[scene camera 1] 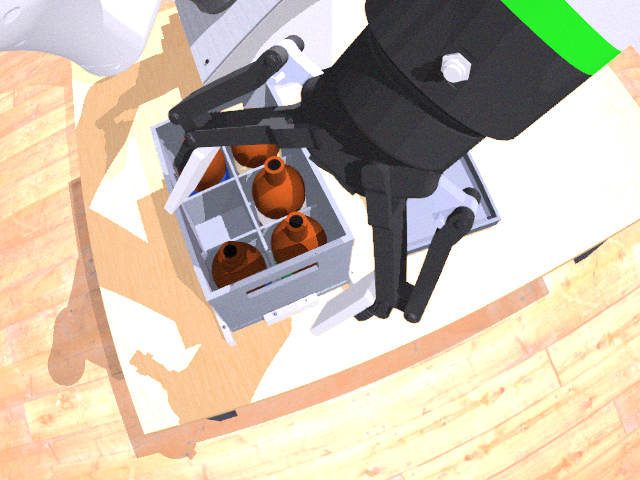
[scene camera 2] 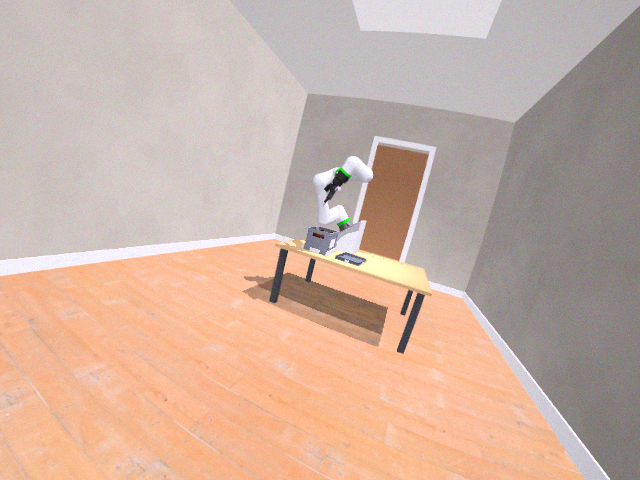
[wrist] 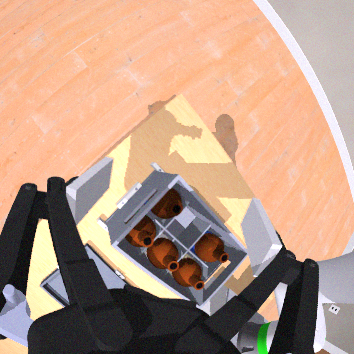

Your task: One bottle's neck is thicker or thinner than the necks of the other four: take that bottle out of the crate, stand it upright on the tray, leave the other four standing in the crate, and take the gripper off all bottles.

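Places are measured from the arm's base along level axes (x up, y left, z back), in centimetres.
Pixels of known places: gripper, fingertip midpoint: [scene camera 1: 248, 259] [scene camera 2: 320, 201] [wrist: 178, 192]; arm's base at its link origin: [scene camera 2: 347, 229] [wrist: 247, 342].
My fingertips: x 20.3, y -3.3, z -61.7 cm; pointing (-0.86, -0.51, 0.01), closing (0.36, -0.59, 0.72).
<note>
For each thing: its top centre in the pictures, then the offset to it from my fingertips. Level surfaces: height alone.
- grey crate at its top centre: [scene camera 1: 238, 173] [wrist: 190, 252] [scene camera 2: 324, 229] dx -21.7, dy -0.4, dz +19.8 cm
- tray at its top centre: [scene camera 1: 421, 166] [wrist: 94, 296] [scene camera 2: 351, 257] dx -36.6, dy +27.3, dz +22.8 cm
- wooden table at its surface level: dx -39.2 cm
The grey crate [scene camera 1: 242, 312] [scene camera 2: 315, 245] [wrist: 155, 186] holds the orange-brown bottles upright: front left [scene camera 1: 238, 266] [wrist: 166, 202], front right [scene camera 1: 297, 240] [wrist: 140, 231], middle right [scene camera 1: 279, 191] [wrist: 162, 252], back right [scene camera 1: 255, 153] [wrist: 187, 272] and back left [scene camera 1: 210, 173] [wrist: 210, 247]. The middle-left compartment holds no bottle. I cannot tell which neck differs; the two back necks are hidden in scene camera 1. My gripper [scene camera 1: 266, 242] [wrist: 178, 192] is open wide above the crate, with nothing between its fingers. The tray [scene camera 1: 480, 225] [scene camera 2: 351, 258] [wrist: 62, 285] lies beside the crate, partly hidden by my gripper; no bottle shows on it.
The crate and tray are on a wooden table [scene camera 1: 180, 403] [scene camera 2: 398, 273] [wrist: 182, 107]. A grey upright panel [scene camera 2: 353, 238] stands behind the crate, by the robot's base. The crate's dividers and high walls surround the bottles. The white arm [scene camera 2: 321, 193] reaches over the table.
</note>
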